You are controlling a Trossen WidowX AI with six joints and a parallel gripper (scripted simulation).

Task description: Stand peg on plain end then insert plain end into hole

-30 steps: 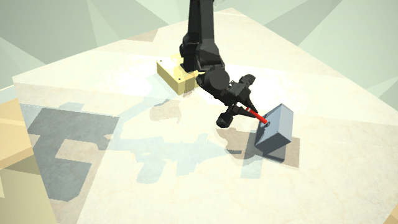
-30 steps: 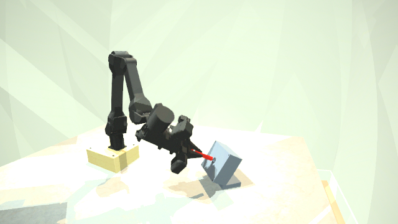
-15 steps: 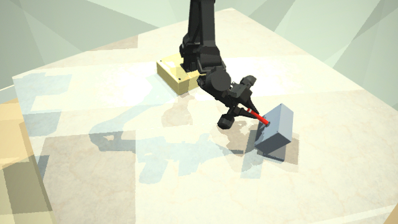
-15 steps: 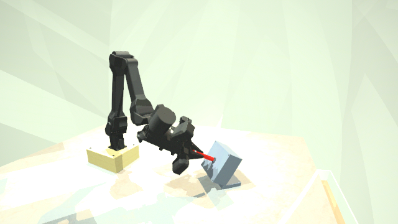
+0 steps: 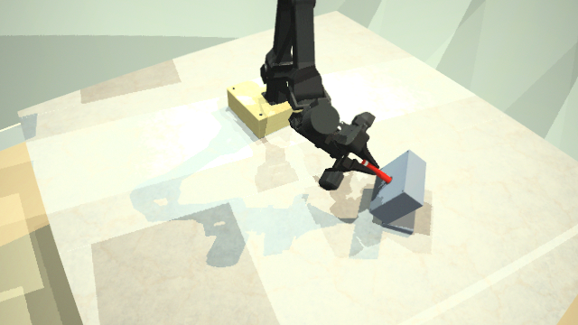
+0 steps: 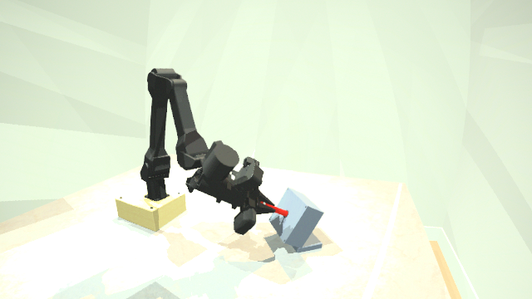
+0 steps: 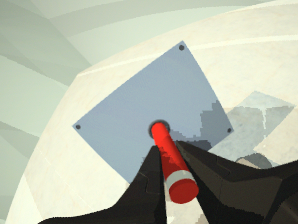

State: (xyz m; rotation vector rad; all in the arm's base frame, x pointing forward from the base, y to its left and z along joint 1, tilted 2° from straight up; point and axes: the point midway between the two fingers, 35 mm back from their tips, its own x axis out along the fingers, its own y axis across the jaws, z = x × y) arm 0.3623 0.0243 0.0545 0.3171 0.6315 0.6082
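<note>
The grey-blue sloped panel is 40 mm ahead of my gripper tip, 40 mm to the left of it and 30 mm below it. The rest, counted from my gripper tip: red peg: 10 mm behind, 10 mm to the right, 10 mm above; then thin flat foot: 60 mm ahead, 60 mm to the left, 100 mm below.
</note>
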